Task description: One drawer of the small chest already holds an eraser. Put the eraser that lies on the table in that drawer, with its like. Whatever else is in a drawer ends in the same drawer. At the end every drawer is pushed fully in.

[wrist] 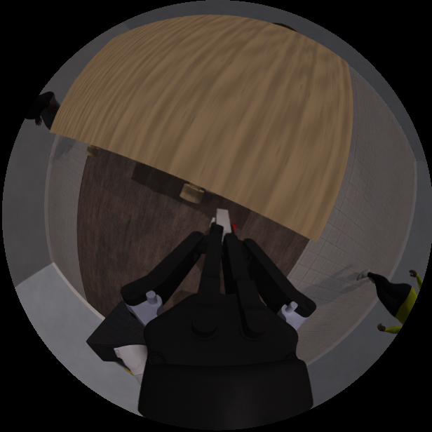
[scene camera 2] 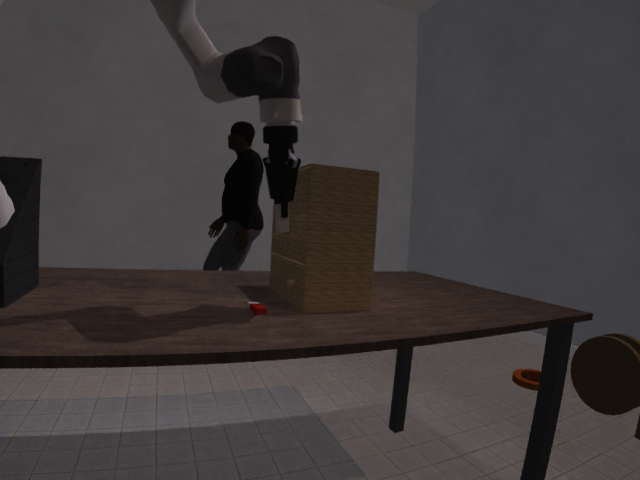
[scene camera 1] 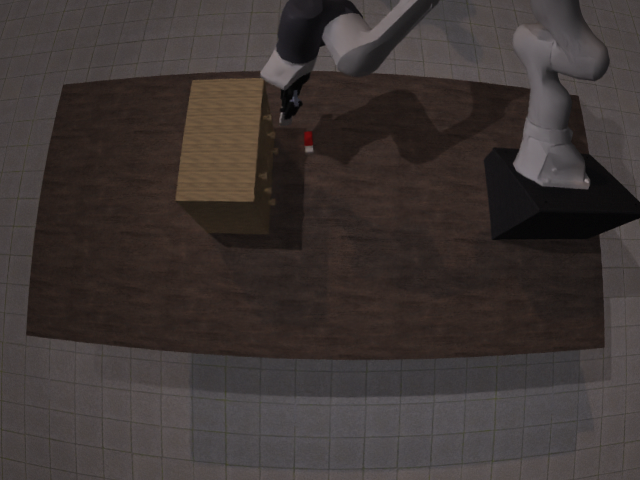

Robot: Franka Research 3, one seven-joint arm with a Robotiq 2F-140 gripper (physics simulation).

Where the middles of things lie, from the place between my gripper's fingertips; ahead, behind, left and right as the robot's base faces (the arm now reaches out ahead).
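Labels:
Relative to the small wooden chest (scene camera 1: 216,181), my hand is 1 cm above it, 12 cm short of it and 12 cm to the right of it.

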